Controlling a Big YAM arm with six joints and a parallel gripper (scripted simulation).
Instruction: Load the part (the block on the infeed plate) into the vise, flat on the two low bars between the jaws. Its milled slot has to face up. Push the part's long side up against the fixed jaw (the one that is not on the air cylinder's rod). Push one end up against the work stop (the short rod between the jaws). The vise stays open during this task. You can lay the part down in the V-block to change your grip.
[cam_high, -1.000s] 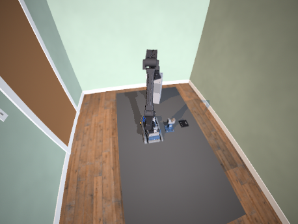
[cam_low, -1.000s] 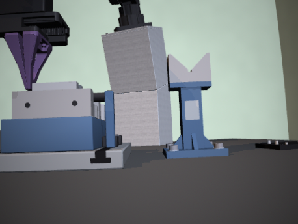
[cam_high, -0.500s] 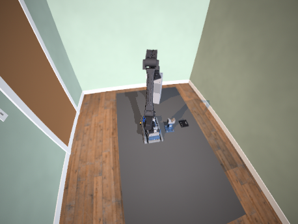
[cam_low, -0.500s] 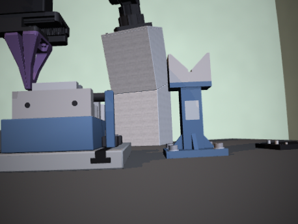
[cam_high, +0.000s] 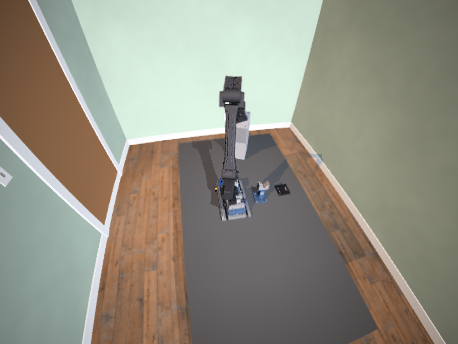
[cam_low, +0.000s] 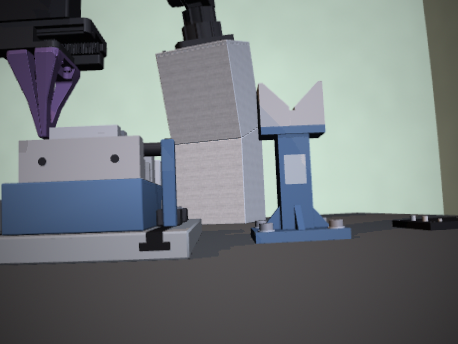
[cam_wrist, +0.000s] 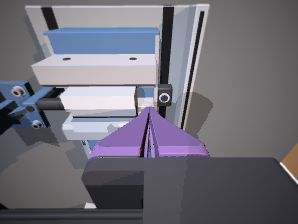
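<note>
The part lies 10 mm ahead of my hand, 40 mm to the left of it and 10 mm below it. From my hand the other things lie so: dark work stop rod 20 mm ahead, 90 mm to the left, 20 mm below; moving jaw 30 mm behind, 50 mm to the left, 30 mm below; fixed jaw 40 mm ahead, 40 mm to the left, 30 mm below.
</note>
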